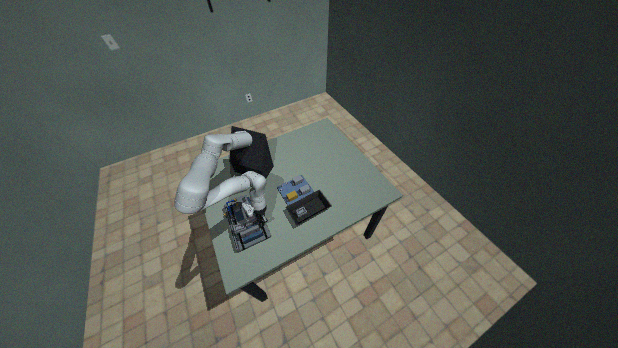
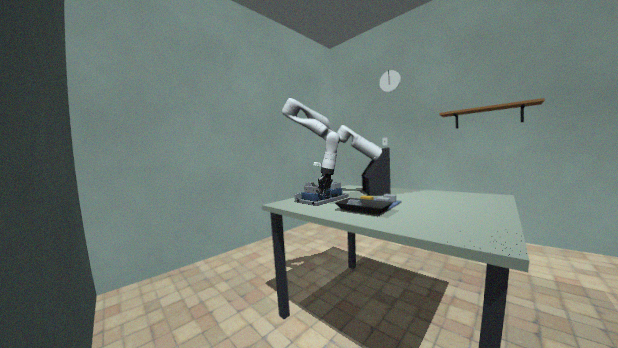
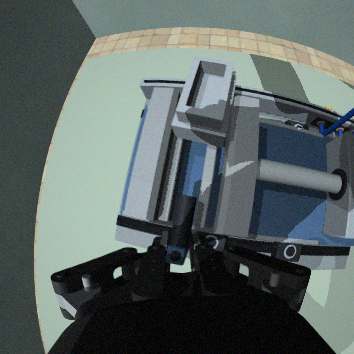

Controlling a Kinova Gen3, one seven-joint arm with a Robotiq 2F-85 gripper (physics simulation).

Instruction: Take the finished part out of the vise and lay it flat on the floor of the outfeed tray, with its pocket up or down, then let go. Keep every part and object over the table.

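Where they show: gripper, fingertip midpoint: [image 1: 261, 224] [image 2: 322, 195]; arm's base, origin of the base link: [image 1: 246, 139] [image 2: 378, 155].
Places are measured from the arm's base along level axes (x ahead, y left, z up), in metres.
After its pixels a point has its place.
Note:
The grey finished part [image 3: 212, 90] @(x 0.409, y -0.311, z -0.157 m), a block with an open pocket facing up, sits between the vise jaws at the end away from my gripper. The vise [image 1: 253, 236] @(x 0.483, y -0.274, z -0.200 m) [image 2: 311, 196] @(x 0.491, y -0.247, z -0.213 m) [image 3: 242, 170] @(x 0.394, y -0.252, z -0.162 m) is grey and blue. My gripper [image 1: 262, 218] @(x 0.443, y -0.201, z -0.212 m) [image 2: 323, 193] @(x 0.443, y -0.201, z -0.212 m) [image 3: 179, 240] @(x 0.443, y -0.201, z -0.212 m) is low at the vise's near side, with its fingers close together on both sides of a black lever [image 3: 183, 217] @(x 0.434, y -0.223, z -0.162 m) with a blue end, and appears shut on it. The exact finger contact is dark. The black outfeed tray [image 1: 317, 206] @(x 0.544, y 0.127, z -0.246 m) [image 2: 362, 207] @(x 0.593, y 0.096, z -0.223 m) stands apart from the vise.
A small grey part [image 1: 301, 211] @(x 0.517, y 0.026, z -0.227 m) lies in the tray. Behind the tray, a blue board [image 1: 285, 190] @(x 0.319, y 0.044, z -0.250 m) holds grey blocks [image 1: 298, 180] @(x 0.329, y 0.145, z -0.218 m) and a yellow block [image 1: 292, 196] @(x 0.405, y 0.042, z -0.214 m). A blue hose [image 3: 342, 120] @(x 0.268, y -0.302, z -0.181 m) runs at the vise's far side. The table edge is near the vise.

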